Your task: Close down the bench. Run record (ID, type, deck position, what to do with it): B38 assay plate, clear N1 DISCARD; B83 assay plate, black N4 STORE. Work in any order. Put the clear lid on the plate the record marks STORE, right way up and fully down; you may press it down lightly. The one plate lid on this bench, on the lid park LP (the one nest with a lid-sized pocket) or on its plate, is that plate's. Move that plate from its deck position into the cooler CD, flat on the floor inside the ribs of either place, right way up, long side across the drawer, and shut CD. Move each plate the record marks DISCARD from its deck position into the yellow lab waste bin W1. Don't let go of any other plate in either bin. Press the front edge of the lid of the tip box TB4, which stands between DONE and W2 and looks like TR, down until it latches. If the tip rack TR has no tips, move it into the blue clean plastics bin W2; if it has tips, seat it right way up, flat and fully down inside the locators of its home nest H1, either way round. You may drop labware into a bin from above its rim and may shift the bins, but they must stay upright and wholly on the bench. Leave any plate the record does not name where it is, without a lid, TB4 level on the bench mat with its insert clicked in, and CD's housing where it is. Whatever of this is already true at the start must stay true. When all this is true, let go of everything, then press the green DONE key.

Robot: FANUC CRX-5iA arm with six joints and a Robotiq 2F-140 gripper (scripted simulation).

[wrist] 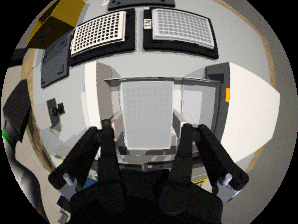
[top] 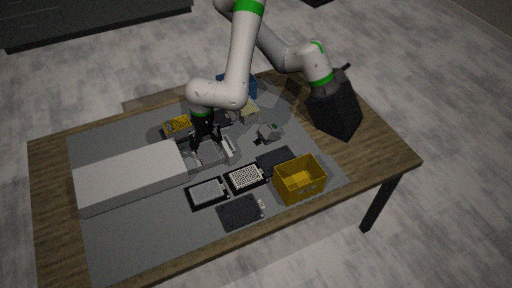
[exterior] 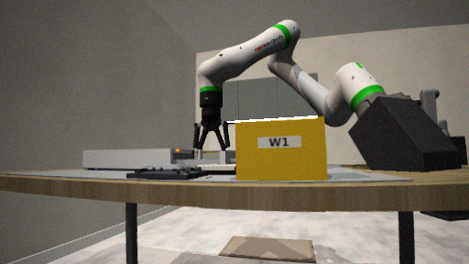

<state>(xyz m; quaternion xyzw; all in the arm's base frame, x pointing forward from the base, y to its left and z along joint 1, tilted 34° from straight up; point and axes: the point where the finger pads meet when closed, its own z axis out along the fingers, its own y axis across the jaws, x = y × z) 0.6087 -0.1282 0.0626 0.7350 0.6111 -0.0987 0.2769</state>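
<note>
The clear lid is 10 mm below my hand. From my hand the other things lie so: cooler CD 170 mm ahead, 40 mm to the right, 10 mm below; black plate 20 mm below; cooler drawer 30 mm ahead, 10 mm to the right, 20 mm below.
</note>
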